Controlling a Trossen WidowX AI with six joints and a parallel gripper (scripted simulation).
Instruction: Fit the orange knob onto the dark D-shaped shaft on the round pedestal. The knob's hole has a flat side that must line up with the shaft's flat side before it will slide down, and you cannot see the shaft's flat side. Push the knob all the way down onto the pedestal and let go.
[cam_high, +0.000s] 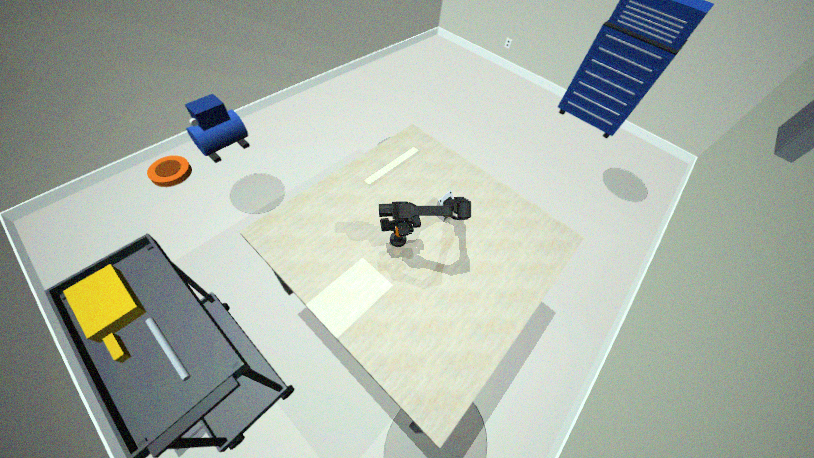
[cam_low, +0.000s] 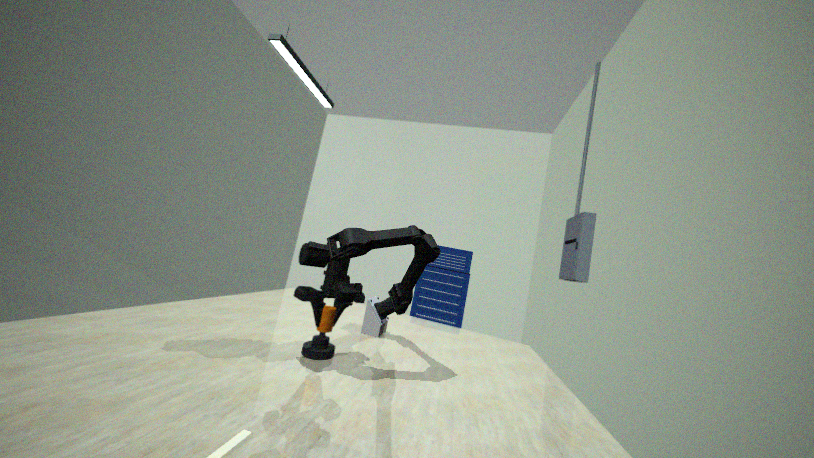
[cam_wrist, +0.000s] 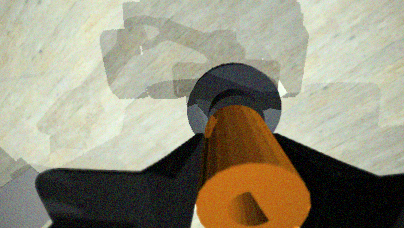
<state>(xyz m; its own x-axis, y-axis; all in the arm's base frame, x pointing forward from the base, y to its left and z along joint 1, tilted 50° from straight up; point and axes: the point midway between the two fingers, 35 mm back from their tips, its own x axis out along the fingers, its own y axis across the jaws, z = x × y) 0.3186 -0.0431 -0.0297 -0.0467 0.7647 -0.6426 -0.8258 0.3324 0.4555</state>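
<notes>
Right now the pedestal is 4 cm below my gripper tip. Round my gripper tip: orange knob: 2 cm above.
</notes>
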